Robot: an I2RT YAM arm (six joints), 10 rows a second.
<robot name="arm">
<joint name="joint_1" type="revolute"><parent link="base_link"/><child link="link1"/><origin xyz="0 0 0.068" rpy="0 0 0"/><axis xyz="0 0 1"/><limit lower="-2.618" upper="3.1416"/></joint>
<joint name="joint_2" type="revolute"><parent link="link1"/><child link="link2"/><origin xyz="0.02 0.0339 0.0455" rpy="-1.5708 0 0"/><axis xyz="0 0 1"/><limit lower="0" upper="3.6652"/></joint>
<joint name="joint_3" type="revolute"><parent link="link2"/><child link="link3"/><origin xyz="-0.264 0 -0.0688" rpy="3.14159 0 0"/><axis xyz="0 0 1"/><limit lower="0" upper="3.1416"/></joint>
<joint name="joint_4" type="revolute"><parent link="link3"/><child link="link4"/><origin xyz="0.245 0.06 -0.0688" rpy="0 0 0"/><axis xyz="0 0 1"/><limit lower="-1.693" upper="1.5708"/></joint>
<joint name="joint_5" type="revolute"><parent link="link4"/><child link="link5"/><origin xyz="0.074 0.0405 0.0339" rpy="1.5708 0 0"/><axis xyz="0 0 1"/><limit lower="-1.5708" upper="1.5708"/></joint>
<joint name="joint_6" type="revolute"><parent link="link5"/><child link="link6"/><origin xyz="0.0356 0 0.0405" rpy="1.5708 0 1.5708"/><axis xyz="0 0 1"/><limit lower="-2.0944" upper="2.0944"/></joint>
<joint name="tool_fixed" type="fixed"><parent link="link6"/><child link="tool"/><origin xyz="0 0 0" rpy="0 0 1.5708"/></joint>
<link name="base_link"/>
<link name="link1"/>
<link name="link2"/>
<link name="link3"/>
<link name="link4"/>
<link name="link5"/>
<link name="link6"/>
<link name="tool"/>
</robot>
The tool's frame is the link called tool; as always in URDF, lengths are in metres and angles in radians.
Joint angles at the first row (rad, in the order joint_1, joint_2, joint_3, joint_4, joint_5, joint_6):
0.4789, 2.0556, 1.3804, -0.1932, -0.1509, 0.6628
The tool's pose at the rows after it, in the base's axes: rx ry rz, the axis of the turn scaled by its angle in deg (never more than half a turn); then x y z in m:
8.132, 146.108, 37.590, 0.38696, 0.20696, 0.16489
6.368, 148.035, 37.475, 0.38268, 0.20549, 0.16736
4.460, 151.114, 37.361, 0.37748, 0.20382, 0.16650
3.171, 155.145, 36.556, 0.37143, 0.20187, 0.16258
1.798, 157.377, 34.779, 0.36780, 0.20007, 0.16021
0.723, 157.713, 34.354, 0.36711, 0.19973, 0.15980
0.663, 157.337, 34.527, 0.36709, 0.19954, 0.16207
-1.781, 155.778, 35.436, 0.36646, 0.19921, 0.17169
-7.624, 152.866, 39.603, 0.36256, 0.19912, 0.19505
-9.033, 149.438, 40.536, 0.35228, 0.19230, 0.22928
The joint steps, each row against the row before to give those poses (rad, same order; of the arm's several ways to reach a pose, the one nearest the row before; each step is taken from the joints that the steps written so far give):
0.0000, -0.0225, 0.0004, -0.0302, 0.0000, -0.0179
0.0001, -0.0130, -0.0001, -0.0438, -0.0187, -0.0214
-0.0001, -0.0065, 0.0000, -0.0565, -0.0263, -0.0232
0.0008, 0.0000, 0.0001, -0.0679, -0.0210, -0.0187
0.0004, 0.0000, 0.0000, -0.0431, 0.0023, -0.0233
0.0000, 0.0000, 0.0000, -0.0080, -0.0004, -0.0145
-0.0004, -0.0053, 0.0003, 0.0008, 0.0000, -0.0004
-0.0008, -0.0221, 0.0027, 0.0000, -0.0091, -0.0267
-0.0003, -0.0527, 0.0099, -0.0142, -0.0546, -0.0549
-0.0035, -0.0923, 0.0031, -0.0408, -0.0015, -0.0157

